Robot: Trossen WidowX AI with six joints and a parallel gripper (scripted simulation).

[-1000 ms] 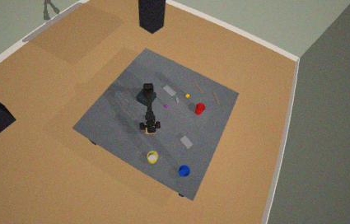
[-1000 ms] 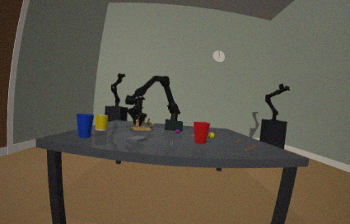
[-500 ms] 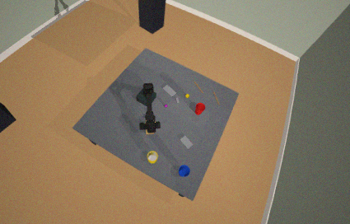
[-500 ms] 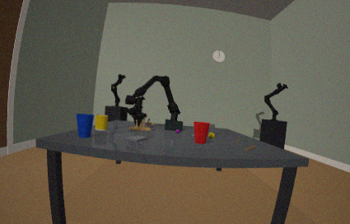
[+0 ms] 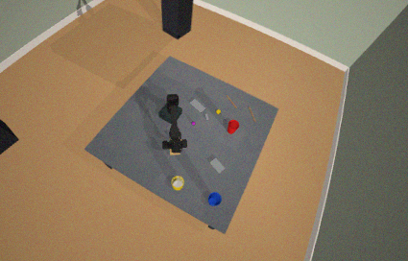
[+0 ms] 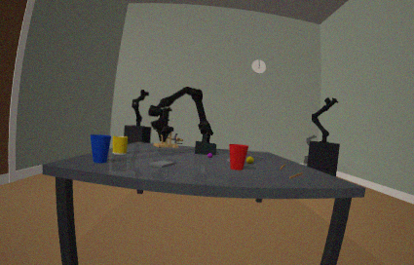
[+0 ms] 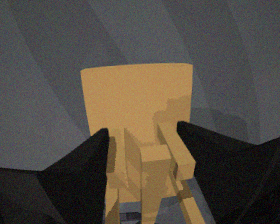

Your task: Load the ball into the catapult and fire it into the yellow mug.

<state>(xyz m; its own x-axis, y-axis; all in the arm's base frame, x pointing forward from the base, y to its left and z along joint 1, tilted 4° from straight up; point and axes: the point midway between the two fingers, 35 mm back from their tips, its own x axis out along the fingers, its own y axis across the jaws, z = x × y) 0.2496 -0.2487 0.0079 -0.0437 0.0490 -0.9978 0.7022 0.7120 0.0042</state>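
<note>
Right now the purple ball is 5 cm behind my gripper tip, 31 cm to the left of it and 6 cm below it. From my gripper tip the other things lie so: yellow mug: 20 cm ahead, 19 cm to the right, 5 cm below; blue cup: 48 cm ahead, 12 cm to the right, 5 cm below; catapult: 4 cm behind, 6 cm to the left, 2 cm above.
</note>
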